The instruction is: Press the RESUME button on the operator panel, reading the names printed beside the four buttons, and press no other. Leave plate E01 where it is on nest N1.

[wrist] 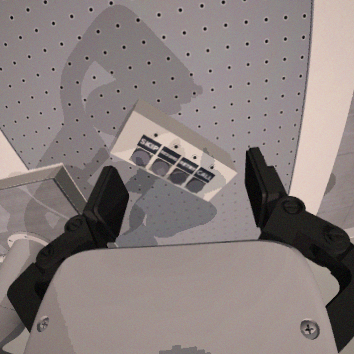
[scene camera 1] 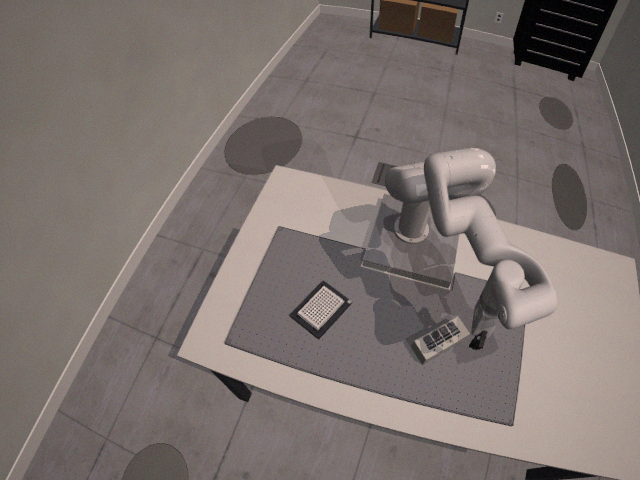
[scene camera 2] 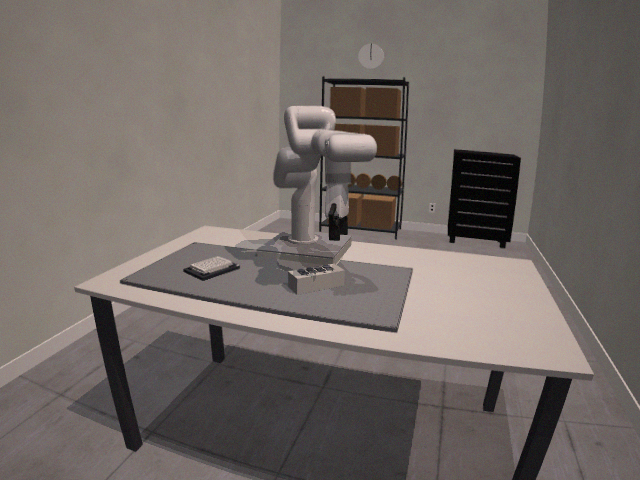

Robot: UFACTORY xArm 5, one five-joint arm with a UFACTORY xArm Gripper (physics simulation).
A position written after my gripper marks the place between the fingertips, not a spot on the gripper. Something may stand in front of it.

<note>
In view: my gripper (scene camera 2: 338, 237), a plate E01 (scene camera 1: 324, 303) and an operator panel (scene camera 1: 425, 352).
My gripper is seen too in the wrist view (wrist: 180, 172) and in scene camera 1 (scene camera 1: 476, 332). The operator panel also shows in the wrist view (wrist: 147, 127). The wrist view does not show the plate E01, which is hidden by my gripper.
</note>
